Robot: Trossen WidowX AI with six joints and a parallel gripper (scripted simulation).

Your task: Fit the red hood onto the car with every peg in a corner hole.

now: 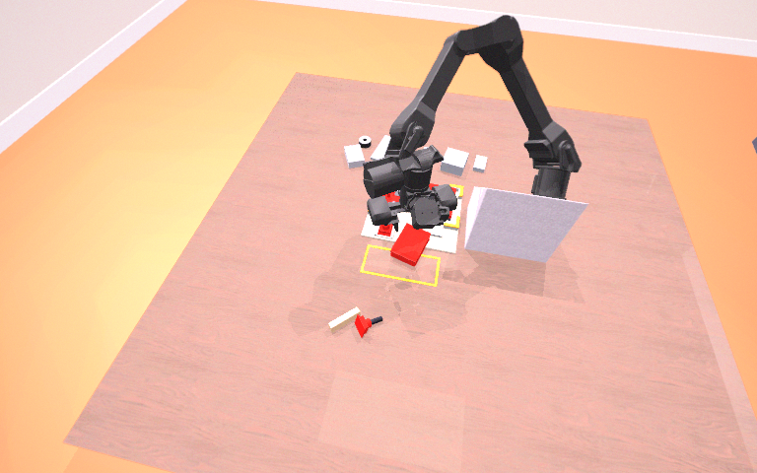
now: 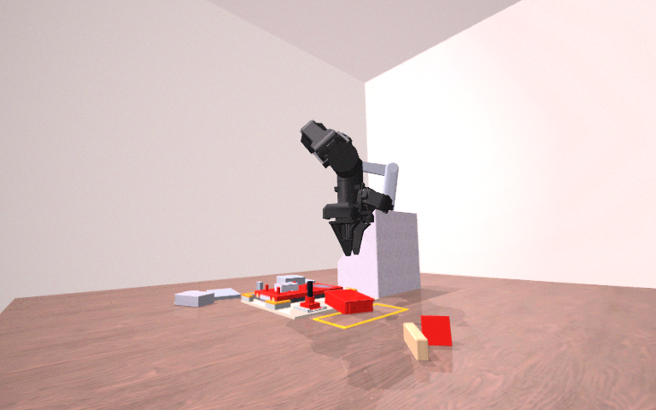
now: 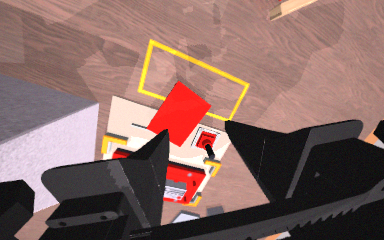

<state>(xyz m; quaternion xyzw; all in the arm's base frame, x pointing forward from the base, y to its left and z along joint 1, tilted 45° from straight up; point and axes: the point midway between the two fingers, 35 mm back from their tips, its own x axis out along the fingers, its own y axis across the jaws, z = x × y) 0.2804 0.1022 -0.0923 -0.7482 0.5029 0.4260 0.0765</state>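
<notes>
The red hood lies 1 cm behind my gripper tip, 2 cm to the right of it and 9 cm below it. Round my gripper tip: white jig 3 cm ahead, 16 cm to the right, 10 cm below; wooden bar 8 cm ahead, 22 cm to the left, 10 cm below.
</notes>
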